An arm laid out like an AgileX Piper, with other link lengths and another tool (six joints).
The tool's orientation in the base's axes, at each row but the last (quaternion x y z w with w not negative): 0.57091 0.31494 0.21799 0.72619; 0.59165 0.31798 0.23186 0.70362; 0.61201 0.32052 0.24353 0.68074; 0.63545 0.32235 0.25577 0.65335; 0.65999 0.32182 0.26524 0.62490; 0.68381 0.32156 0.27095 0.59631; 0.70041 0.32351 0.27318 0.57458; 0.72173 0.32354 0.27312 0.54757; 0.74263 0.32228 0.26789 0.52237; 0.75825 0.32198 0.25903 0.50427
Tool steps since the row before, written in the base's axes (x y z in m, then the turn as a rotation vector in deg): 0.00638 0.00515 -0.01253 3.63 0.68 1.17; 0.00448 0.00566 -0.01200 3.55 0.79 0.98; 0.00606 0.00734 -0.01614 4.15 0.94 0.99; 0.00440 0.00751 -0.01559 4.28 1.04 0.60; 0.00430 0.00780 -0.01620 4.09 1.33 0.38; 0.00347 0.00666 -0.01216 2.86 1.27 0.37; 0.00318 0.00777 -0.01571 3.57 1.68 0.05; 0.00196 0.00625 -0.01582 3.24 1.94 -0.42; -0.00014 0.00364 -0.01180 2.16 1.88 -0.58; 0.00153 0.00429 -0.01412 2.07 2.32 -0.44
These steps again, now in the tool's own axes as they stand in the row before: 0.01060 -0.01053 -0.00093 2.78 1.46 2.27; 0.00915 -0.01045 -0.00182 2.84 1.29 2.12; 0.01164 -0.01463 -0.00125 3.35 1.36 2.46; 0.01000 -0.01472 -0.00147 3.55 0.98 2.49; 0.00955 -0.01582 -0.00060 3.65 0.74 2.18; 0.00748 -0.01218 0.00007 2.81 0.60 1.29; 0.00783 -0.01599 0.00051 3.58 0.33 1.63; 0.00541 -0.01616 0.00160 3.55 -0.23 1.34; 0.00195 -0.01212 0.00137 2.79 -0.58 0.63; 0.00326 -0.01402 0.00358 3.07 -0.60 0.26
